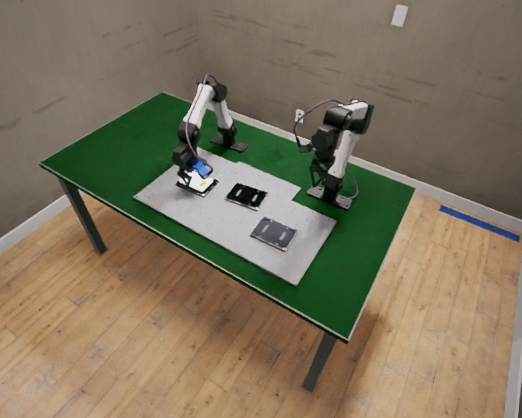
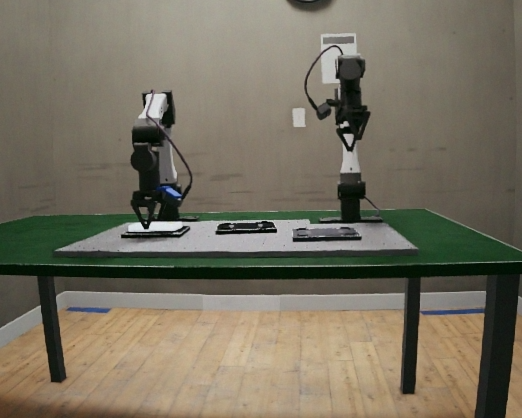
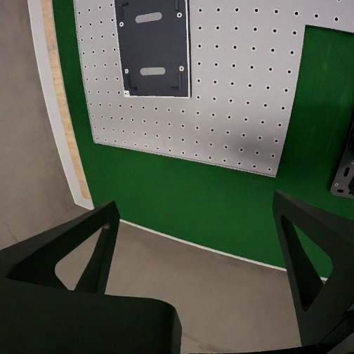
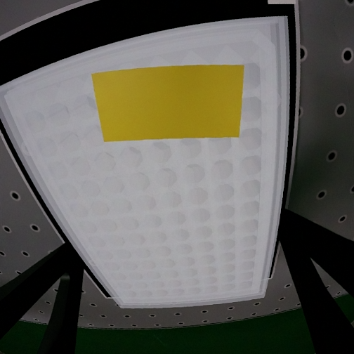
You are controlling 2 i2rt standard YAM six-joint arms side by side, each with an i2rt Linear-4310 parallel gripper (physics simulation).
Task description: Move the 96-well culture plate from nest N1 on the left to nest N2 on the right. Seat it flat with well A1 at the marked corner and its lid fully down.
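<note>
The lidded white plate [image 1: 197, 186] [image 2: 167, 227] [image 4: 175, 200], with a yellow label on its lid, lies in the black nest N1 [image 2: 150, 234] [image 4: 165, 14] at the left. The nest's dark border shows around it. My right gripper [image 1: 185, 181] [image 2: 146, 226] [image 4: 173, 238] is open, low over the plate, one finger on either side with narrow gaps. The dark grey nest at the right, N2 [image 1: 274, 231] [image 2: 325, 233] [image 3: 154, 45], is empty; a small white tag marks one corner. My left gripper [image 1: 314, 183] [image 2: 350, 148] [image 3: 192, 204] is open and empty, high above the table. Well A1 cannot be told.
An empty black nest [image 1: 247, 196] [image 2: 246, 228] sits between the other two on the grey perforated board [image 1: 220, 220] [image 2: 240, 248] [image 3: 230, 85]. The board lies on the green table [image 1: 372, 240] [image 2: 455, 240] [image 3: 165, 190]. The arms stand at its back edge, before the wall.
</note>
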